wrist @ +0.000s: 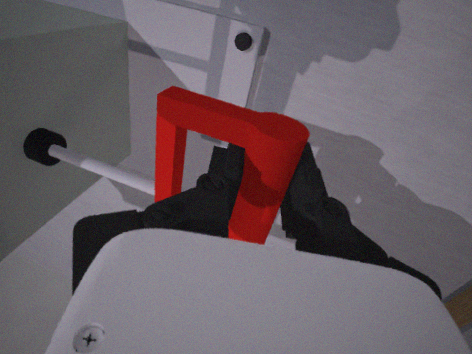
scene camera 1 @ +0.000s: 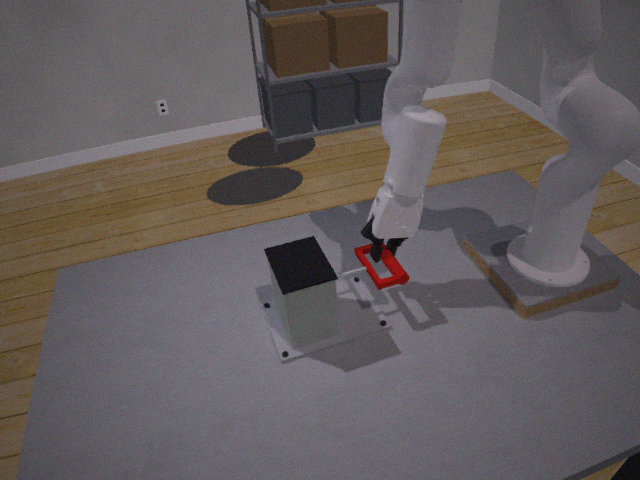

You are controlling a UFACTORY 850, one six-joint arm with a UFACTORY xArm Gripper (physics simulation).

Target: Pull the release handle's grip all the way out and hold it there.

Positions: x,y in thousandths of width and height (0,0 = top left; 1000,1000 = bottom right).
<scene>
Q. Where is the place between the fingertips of the gripper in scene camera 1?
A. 596,539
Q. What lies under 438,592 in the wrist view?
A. The gripper.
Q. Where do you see a base plate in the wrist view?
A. At 452,157
</scene>
